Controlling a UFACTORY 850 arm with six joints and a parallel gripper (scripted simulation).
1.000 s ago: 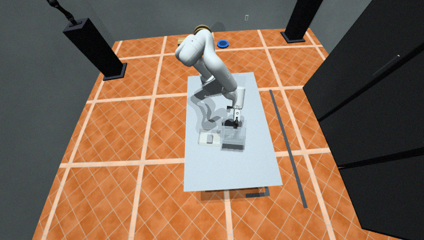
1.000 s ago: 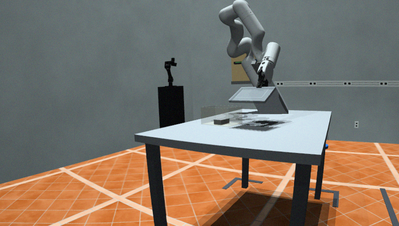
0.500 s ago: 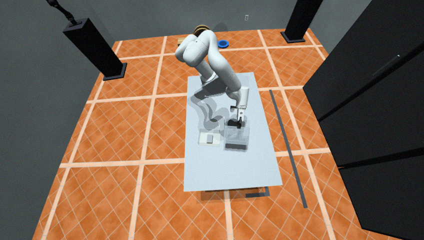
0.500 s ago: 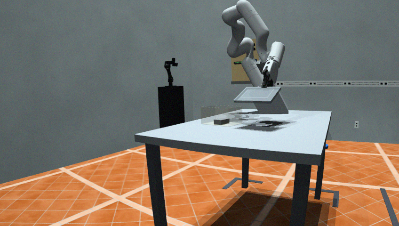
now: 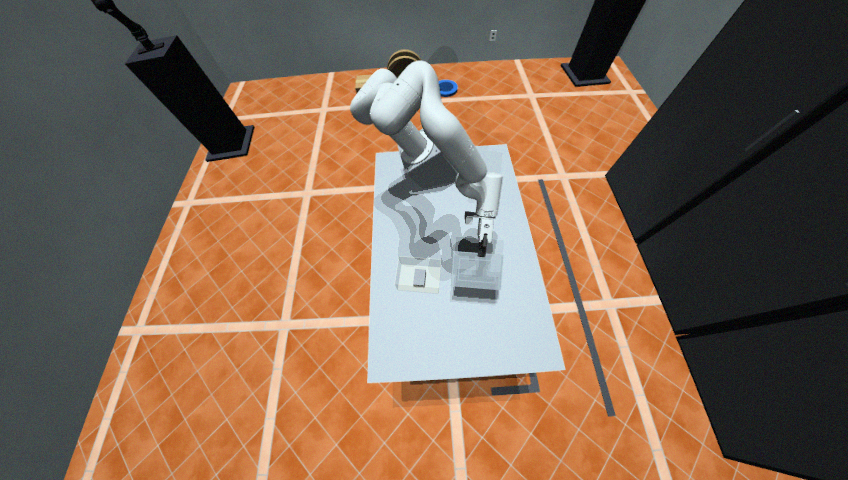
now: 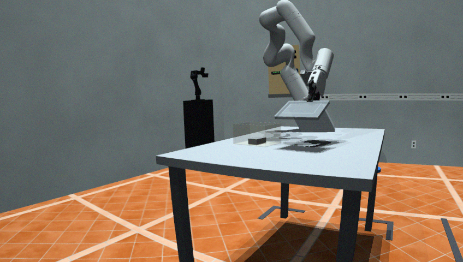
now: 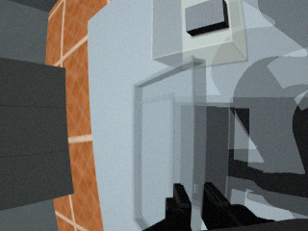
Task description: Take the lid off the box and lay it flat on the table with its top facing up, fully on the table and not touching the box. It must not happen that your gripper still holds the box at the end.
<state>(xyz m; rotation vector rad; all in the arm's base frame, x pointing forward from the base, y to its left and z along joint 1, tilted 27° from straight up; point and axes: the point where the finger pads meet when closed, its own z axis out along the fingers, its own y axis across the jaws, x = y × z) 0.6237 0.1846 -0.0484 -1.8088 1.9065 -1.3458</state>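
The lid is 7 cm ahead of my hand, 4 cm below it and 3 cm to the right of it. Round my hand: clear box 27 cm to the right, 16 cm below, 1 cm ahead.
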